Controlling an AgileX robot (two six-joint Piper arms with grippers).
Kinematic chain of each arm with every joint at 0, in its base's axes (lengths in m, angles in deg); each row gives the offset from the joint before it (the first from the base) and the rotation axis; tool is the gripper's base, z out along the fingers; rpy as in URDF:
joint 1: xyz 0 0 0.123 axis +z
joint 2: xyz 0 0 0 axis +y
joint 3: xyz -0.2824 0 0.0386 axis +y
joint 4: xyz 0.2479 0 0.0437 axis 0.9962 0 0.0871
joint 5: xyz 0 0 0 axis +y
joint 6: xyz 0.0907 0 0.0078 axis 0.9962 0 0.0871
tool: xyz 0 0 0 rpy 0 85 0
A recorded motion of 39 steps. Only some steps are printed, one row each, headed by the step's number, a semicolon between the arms.
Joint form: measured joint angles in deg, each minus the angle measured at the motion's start. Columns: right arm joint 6, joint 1, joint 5, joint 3, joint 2, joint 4; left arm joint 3, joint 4, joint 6, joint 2, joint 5, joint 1.
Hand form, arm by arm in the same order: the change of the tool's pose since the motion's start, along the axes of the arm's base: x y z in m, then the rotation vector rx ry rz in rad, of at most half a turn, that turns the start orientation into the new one. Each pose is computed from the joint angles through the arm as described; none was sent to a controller.
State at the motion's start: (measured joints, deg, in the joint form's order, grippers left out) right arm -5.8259 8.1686 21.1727 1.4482 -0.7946 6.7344; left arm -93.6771 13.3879 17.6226 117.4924 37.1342 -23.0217
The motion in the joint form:
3: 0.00 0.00 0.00 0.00 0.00 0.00; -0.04 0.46 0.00 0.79 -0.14 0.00
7: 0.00 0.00 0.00 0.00 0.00 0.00; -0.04 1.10 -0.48 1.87 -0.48 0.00
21: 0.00 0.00 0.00 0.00 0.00 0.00; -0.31 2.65 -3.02 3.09 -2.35 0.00
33: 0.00 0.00 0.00 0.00 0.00 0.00; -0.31 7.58 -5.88 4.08 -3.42 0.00
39: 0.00 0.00 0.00 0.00 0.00 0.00; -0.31 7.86 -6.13 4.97 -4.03 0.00
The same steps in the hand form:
3: 0.0000 0.0000 0.0000 0.0000 0.0000 0.0000; 0.0017 -0.0003 -0.0059 0.0110 0.0070 -0.0032
7: 0.0000 0.0000 0.0000 0.0000 0.0000 0.0000; 0.0038 -0.0007 -0.0142 0.0206 0.0158 -0.0015
21: 0.0000 0.0000 0.0000 0.0000 0.0000 0.0000; 0.0087 -0.0019 -0.0209 0.0097 -0.0030 0.0171
33: 0.0000 0.0000 0.0000 0.0000 0.0000 0.0000; 0.0131 0.0003 -0.0269 0.0511 -0.0312 0.0195
39: 0.0000 0.0000 0.0000 0.0000 0.0000 0.0000; 0.0149 -0.0005 -0.0337 0.0535 -0.0272 0.0174

